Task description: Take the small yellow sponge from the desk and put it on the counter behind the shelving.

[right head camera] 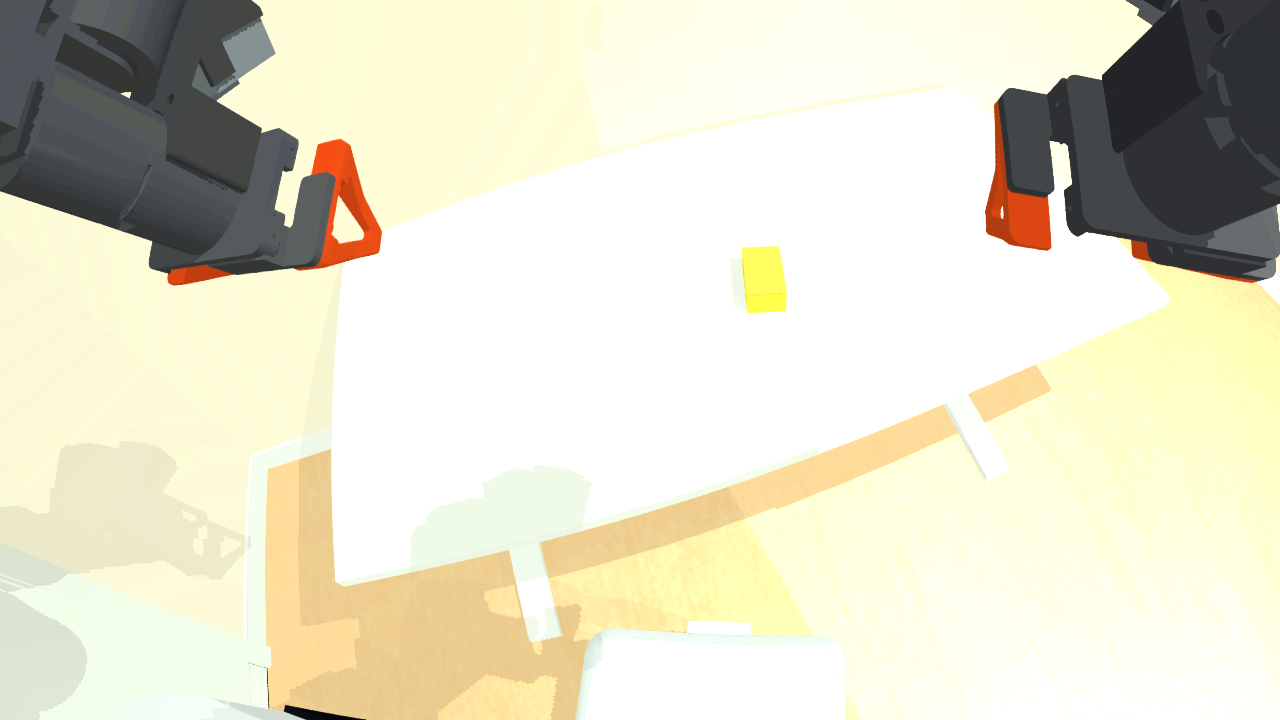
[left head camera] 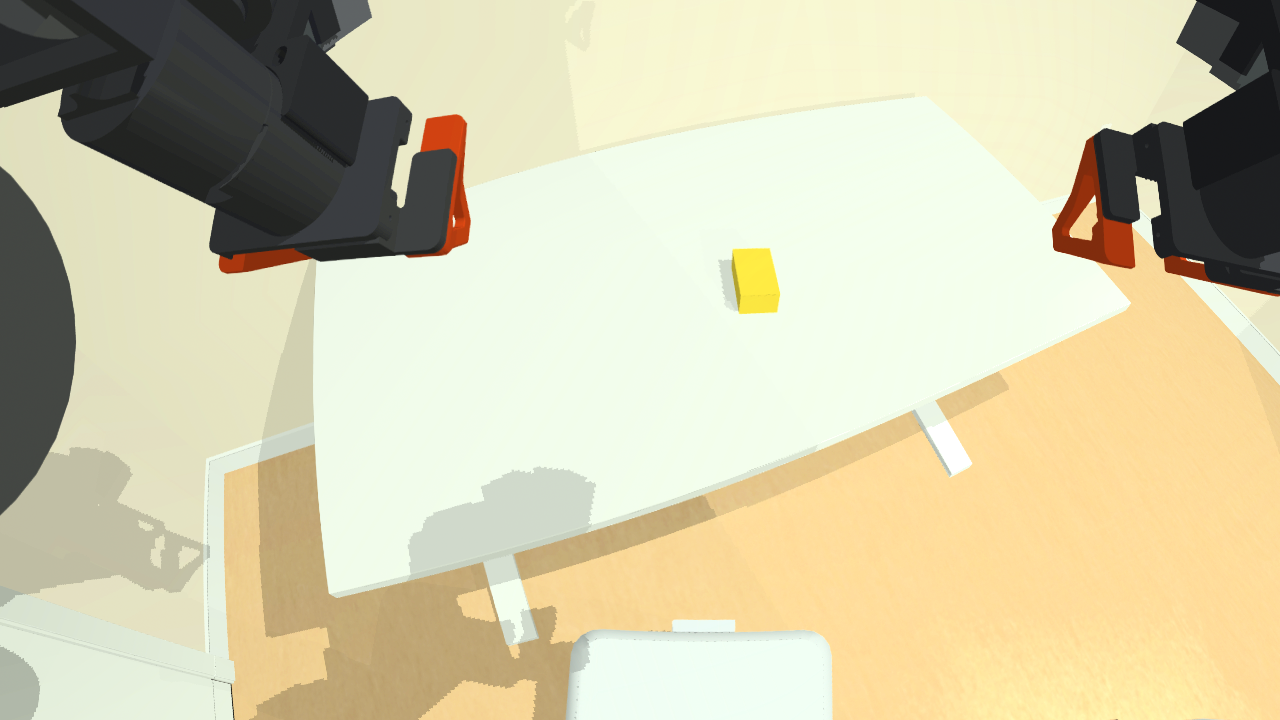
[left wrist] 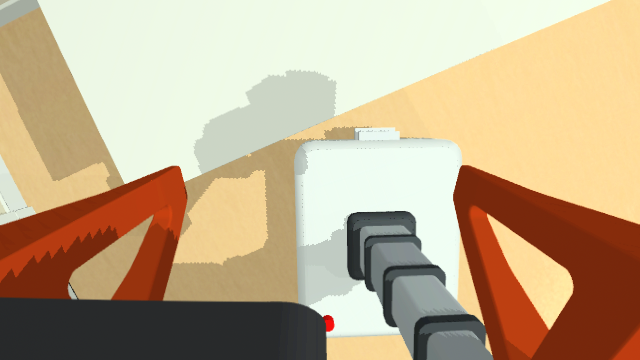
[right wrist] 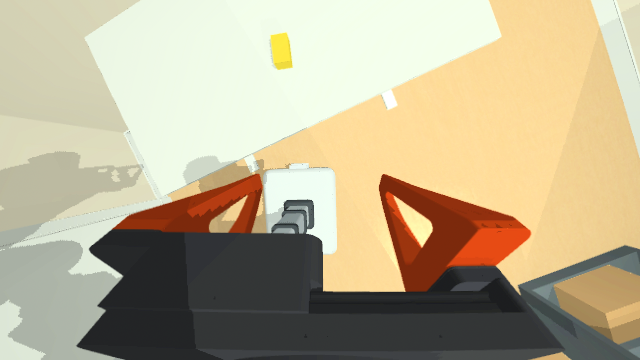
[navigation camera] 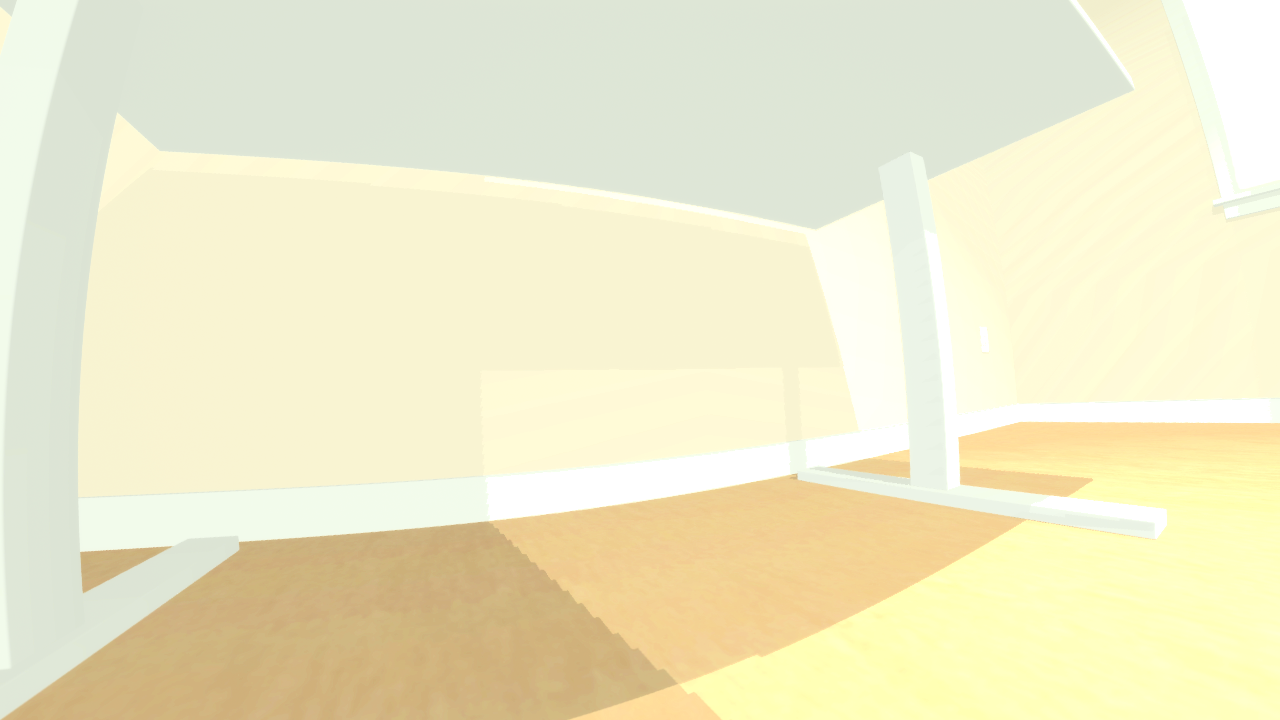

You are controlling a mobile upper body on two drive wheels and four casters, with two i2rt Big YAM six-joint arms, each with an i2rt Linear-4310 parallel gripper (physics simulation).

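Frame: origin at the left arm's base, x back, y right, z up, level; metres.
Seen in the pictures: left gripper, fingertip midpoint: (right head camera: 322,249) (left head camera: 392,238) (left wrist: 320,181); right gripper, fingertip midpoint: (right head camera: 1063,234) (left head camera: 1112,251) (right wrist: 320,180).
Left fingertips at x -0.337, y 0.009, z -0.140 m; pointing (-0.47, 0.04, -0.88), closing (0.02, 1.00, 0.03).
Observation:
Offsets run from my left fingertips to a thing's top centre. "*": to the spot under its first point. Level surfaces: height alone.
The small yellow sponge {dx -0.447, dy +0.274, dz -0.504 m} (left head camera: 756,279) (right head camera: 764,277) (right wrist: 281,50) lies on the white desk {dz -0.550 m} (left head camera: 501,358) (right head camera: 501,376) (left wrist: 150,60) (right wrist: 175,100), right of the middle in both head views. My left gripper (left head camera: 347,255) (right head camera: 275,261) (left wrist: 320,181) is open and empty, above the desk's left side in the head views. My right gripper (left head camera: 1159,259) (right head camera: 1100,250) (right wrist: 320,180) is open and empty, near the desk's right end in those views. Both grippers are apart from the sponge. The sponge does not show in the left wrist view. No counter can be made out.
My white base (left head camera: 702,680) (right head camera: 716,685) (left wrist: 380,185) (right wrist: 320,185) stands close to the desk's front edge. The navigation camera looks under the desk, with a leg {* dx -0.752, dy +0.799, dz -0.957 m} (navigation camera: 921,340) at right. Grey shelving (right wrist: 555,317) holding a brown box (right wrist: 580,292) shows at the lower right.

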